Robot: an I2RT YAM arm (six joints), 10 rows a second.
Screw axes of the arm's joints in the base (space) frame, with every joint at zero. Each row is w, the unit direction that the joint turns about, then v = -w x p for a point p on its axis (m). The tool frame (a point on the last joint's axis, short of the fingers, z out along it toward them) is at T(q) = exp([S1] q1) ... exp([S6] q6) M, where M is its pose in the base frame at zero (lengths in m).
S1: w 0 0 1 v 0 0 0
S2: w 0 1 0 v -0.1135 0 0.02
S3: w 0 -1 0 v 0.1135 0 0.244
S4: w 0 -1 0 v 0.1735 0 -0.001
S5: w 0 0 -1 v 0 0.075 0
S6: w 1 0 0 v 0 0.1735 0
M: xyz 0.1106 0 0.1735 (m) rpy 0 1.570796 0 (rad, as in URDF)
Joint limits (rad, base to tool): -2.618..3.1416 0..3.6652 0..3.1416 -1.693..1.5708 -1.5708..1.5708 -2.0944..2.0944
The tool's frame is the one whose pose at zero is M.
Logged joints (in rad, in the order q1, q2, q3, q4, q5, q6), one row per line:
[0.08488, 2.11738, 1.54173, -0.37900, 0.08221, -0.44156]
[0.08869, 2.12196, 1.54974, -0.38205, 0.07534, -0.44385]
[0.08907, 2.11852, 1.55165, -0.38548, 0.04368, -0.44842]
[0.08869, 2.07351, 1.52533, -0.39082, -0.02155, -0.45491]
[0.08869, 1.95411, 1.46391, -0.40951, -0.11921, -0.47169]
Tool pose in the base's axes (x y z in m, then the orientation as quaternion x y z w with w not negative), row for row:
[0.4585, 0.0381, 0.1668, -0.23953, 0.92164, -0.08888, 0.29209]
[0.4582, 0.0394, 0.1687, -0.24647, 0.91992, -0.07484, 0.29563]
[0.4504, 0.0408, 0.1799, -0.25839, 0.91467, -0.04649, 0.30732]
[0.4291, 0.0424, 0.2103, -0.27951, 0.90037, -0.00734, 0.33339]
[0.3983, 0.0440, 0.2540, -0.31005, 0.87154, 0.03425, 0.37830]
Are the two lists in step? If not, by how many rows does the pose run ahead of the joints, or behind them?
The pose runs 1 row ahead of the joints: the pose in row i belongs to the joints in row i + 1.
